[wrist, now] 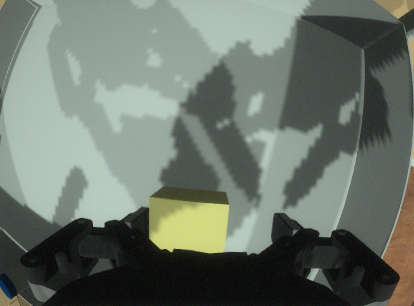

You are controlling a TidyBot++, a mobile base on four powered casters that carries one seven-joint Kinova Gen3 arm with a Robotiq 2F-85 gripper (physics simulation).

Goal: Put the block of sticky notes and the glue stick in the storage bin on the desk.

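Frame: origin at the arm's base, x right, y ahead, z up, level; millimetres.
Seen in the pictures: gripper, fingertip midpoint: (211, 224).
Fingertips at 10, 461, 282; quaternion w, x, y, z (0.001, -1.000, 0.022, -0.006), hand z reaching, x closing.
Observation:
Offsets run from my fingertips to a thing's top centre, as dx, dy, dz. "*": to the spot under its first point. Level surfaces: height alone.
The yellow block of sticky notes {-15, -1, +22} (190, 227) is at the lower middle of the wrist view, inside the light grey storage bin {* +121, +23, +30} (382, 190). My gripper (211, 224) is open over the bin, with its fingers wide apart. The block shows between the two fingertips, close to the left one, with a gap to the right one. Its lower edge is hidden behind the gripper body. How far the fingertips are above the bin floor is hard to tell. The glue stick cannot be made out for certain.
The bin's walls rise on the left, right and lower left. A small blue object {-180, -64, +75} (7, 286), partly cut off, lies outside the bin at the lower left. A brown wood surface {dz -678} (401, 235) shows beyond the right wall. A dark bar (407, 22) is at the upper right.

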